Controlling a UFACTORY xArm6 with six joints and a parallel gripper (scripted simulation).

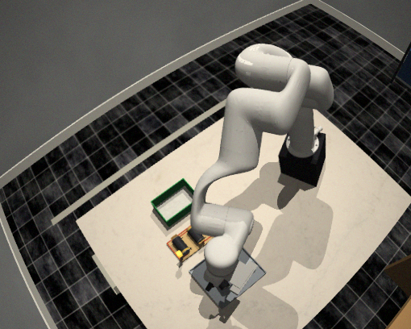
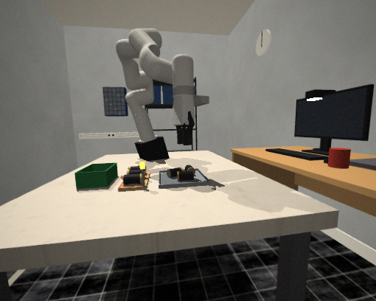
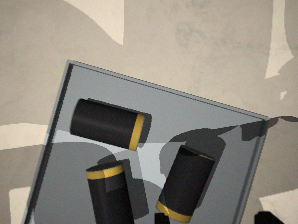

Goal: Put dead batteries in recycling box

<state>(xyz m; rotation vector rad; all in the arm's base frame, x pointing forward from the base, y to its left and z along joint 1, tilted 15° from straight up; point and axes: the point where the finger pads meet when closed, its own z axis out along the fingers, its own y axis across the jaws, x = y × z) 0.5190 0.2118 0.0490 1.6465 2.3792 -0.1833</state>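
The grey tray is 40 mm behind my hand, 10 mm to the right of it and 150 mm below it. From my hand the other things lie so: green recycling box: 40 mm behind, 330 mm to the right, 140 mm below.
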